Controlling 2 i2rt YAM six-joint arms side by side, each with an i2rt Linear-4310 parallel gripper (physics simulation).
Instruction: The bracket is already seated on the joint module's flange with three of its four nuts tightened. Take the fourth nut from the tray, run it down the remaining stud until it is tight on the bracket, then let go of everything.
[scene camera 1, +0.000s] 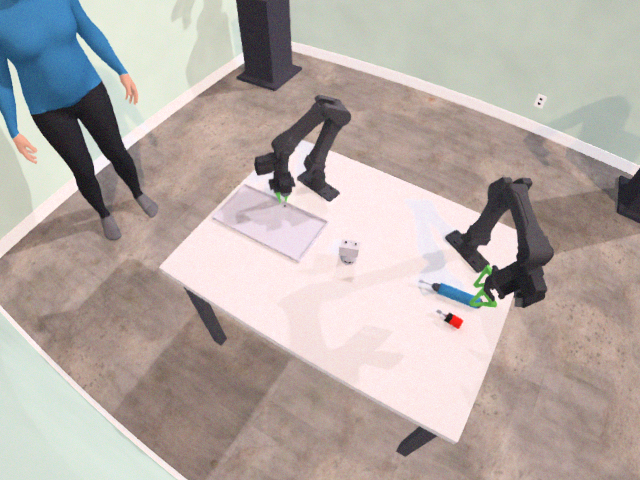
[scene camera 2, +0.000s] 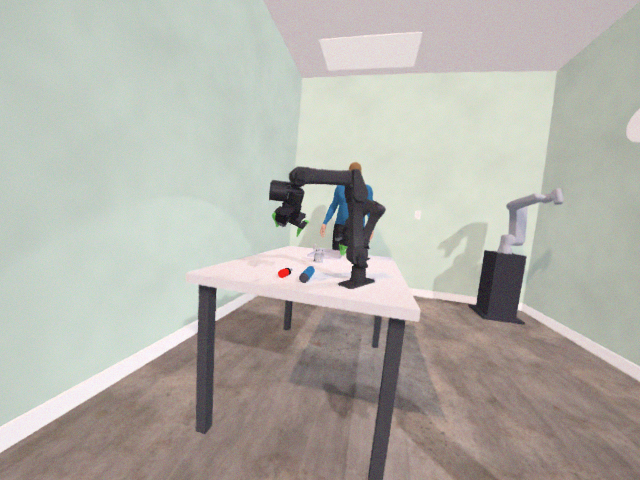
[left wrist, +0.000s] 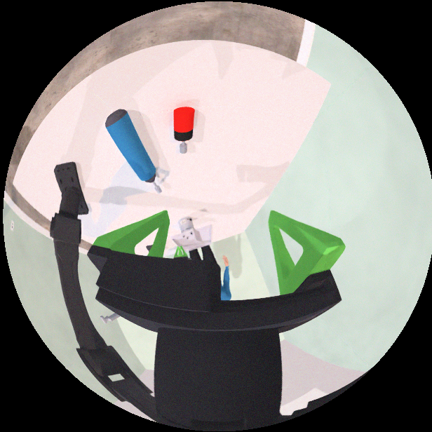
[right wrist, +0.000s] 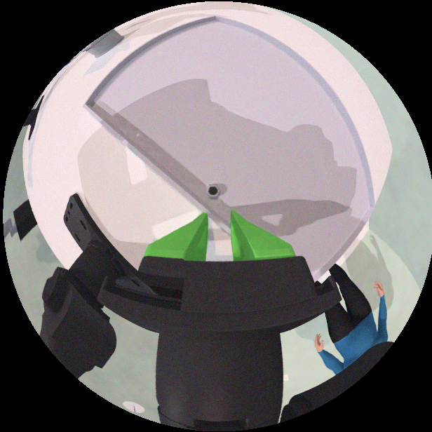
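Seen in the pictures: left gripper, between the fingertips: (scene camera 1: 472, 295) (scene camera 2: 287, 231); right gripper, between the fingertips: (scene camera 1: 282, 202) (scene camera 2: 342, 255); left arm's base, origin of its link: (scene camera 1: 466, 251) (scene camera 2: 357, 283); right arm's base, origin of its link: (scene camera 1: 318, 186).
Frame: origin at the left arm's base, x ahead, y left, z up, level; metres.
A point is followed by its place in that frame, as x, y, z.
The nut (scene camera 1: 284, 205) {0.503, -0.559, 0.010} (right wrist: 213, 197) lies in the pale tray (scene camera 1: 310, 227) {0.467, -0.409, 0.004} (right wrist: 250, 60), near its long edge. My right gripper (scene camera 1: 282, 201) {0.500, -0.581, 0.007} (right wrist: 219, 216) is low over that edge, its fingers drawn nearly together with a narrow gap and nothing between them; in the right wrist view the nut shows just beyond the fingertips. The joint module (scene camera 1: 347, 260) {0.435, -0.193, 0.025} (left wrist: 185, 224) stands mid-table with the grey bracket (scene camera 1: 348, 246) {0.415, -0.221, 0.064} (left wrist: 201, 239) on it. Its studs and nuts are too small to tell apart. My left gripper (scene camera 1: 473, 294) {0.249, 0.204, 0.200} (left wrist: 218, 215) is open and empty, raised above the table.
A blue-handled tool (scene camera 1: 457, 294) {0.187, 0.134, 0.039} (scene camera 2: 307, 274) {0.127, 0.185, 0.035} (left wrist: 132, 147) and a short red-handled tool (scene camera 1: 454, 320) {0.259, 0.203, 0.032} (scene camera 2: 283, 272) {0.234, 0.222, 0.024} (left wrist: 184, 120) lie on the table near the left arm. A person (scene camera 1: 56, 62) stands beyond the tray end of the table.
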